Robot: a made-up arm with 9 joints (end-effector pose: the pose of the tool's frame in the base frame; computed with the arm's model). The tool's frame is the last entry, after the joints.
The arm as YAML. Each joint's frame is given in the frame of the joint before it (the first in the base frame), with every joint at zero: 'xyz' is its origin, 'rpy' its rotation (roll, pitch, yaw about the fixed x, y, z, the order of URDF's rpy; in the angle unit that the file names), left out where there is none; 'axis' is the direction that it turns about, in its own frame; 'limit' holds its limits. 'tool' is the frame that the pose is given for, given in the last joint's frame.
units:
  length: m
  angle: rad
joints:
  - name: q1
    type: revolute
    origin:
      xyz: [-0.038, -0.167, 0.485]
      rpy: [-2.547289, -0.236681, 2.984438]
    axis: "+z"
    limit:
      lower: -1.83
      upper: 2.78
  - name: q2
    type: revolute
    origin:
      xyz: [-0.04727, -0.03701, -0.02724]
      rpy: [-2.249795, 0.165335, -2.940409]
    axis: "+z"
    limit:
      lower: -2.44
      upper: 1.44
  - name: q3
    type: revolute
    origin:
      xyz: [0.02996, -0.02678, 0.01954]
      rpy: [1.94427, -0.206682, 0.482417]
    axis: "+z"
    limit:
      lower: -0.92
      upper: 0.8
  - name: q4
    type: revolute
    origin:
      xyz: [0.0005, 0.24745, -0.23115]
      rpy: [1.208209, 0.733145, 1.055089]
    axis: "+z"
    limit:
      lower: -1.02
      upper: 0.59
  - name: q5
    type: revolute
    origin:
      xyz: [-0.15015, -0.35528, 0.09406]
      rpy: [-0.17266, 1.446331, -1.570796]
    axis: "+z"
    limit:
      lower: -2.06
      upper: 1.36
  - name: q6
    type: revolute
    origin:
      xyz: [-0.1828, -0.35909, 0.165]
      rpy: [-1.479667, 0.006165, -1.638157]
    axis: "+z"
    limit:
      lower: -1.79
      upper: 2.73
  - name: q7
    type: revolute
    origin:
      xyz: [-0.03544, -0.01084, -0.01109]
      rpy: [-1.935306, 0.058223, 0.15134]
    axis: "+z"
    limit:
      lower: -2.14
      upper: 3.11
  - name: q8
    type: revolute
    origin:
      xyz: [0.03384, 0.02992, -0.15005]
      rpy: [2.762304, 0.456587, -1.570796]
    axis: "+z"
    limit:
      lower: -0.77
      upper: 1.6
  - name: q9
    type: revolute
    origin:
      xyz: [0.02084, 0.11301, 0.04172]
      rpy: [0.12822, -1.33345, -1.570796]
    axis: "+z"
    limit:
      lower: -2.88
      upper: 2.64
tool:
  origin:
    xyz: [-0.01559, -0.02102, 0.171]
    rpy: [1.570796, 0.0, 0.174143]
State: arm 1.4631 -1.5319 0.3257 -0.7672 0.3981 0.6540 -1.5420 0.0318 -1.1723
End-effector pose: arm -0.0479 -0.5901 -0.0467 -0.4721 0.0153 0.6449 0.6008
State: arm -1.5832 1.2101 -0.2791 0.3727 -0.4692 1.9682 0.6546 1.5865 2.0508
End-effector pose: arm -0.7601 -0.4371 0.9109 0.6408 -0.5411 -0.0138 0.5444
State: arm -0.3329 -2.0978 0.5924 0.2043 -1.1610 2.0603 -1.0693 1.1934 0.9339
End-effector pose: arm 0.1607 -0.6774 0.7995 0.4181 -0.6905 -0.3415 0.4815
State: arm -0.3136 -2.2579 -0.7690 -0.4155 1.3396 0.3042 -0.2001 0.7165 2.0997
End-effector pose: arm 0.2359 0.4722 0.3307 -0.5828 0.6493 -0.2669 0.4092
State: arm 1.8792 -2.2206 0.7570 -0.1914 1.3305 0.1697 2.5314 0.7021 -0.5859
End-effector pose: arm -0.2634 -0.6409 0.8357 -0.0779 -0.8206 -0.4857 0.2909
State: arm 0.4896 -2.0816 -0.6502 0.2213 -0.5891 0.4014 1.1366 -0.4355 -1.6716
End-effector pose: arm 0.6617 -0.4161 0.3992 0.0435 -0.7535 -0.2757 0.5953
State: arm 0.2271 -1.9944 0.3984 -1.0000 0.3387 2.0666 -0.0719 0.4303 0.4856
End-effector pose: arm -0.4426 -0.0174 -0.1037 -0.4636 -0.2790 0.6559 0.5264
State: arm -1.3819 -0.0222 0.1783 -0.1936 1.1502 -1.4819 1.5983 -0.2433 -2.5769
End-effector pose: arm -0.4698 -0.1650 0.8767 0.5711 -0.4079 -0.6833 0.2015
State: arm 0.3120 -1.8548 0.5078 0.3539 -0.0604 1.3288 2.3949 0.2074 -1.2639
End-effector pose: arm 0.4624 -0.5583 0.4517 0.0568 -0.2069 -0.0293 0.9763
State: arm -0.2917 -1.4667 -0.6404 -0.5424 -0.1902 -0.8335 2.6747 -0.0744 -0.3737
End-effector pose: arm -0.1991 0.2159 0.0543 0.0237 -0.4478 0.5633 0.6940
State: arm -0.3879 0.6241 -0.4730 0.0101 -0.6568 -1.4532 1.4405 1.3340 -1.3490
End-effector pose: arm -0.0880 0.0331 0.4545 -0.6413 -0.3685 -0.5681 0.3609
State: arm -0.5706 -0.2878 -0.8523 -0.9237 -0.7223 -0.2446 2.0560 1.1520 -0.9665
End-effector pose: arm -0.1297 -0.2643 0.3080 -0.1951 -0.4340 -0.8791 0.0284
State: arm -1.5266 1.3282 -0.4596 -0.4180 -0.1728 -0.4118 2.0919 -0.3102 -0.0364
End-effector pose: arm -0.3899 -0.2486 0.0223 -0.3872 0.5069 -0.4064 0.6542
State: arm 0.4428 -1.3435 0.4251 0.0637 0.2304 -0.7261 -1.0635 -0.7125 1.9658
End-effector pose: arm 0.4924 -0.5068 0.7791 0.3431 0.2896 0.6998 0.5556
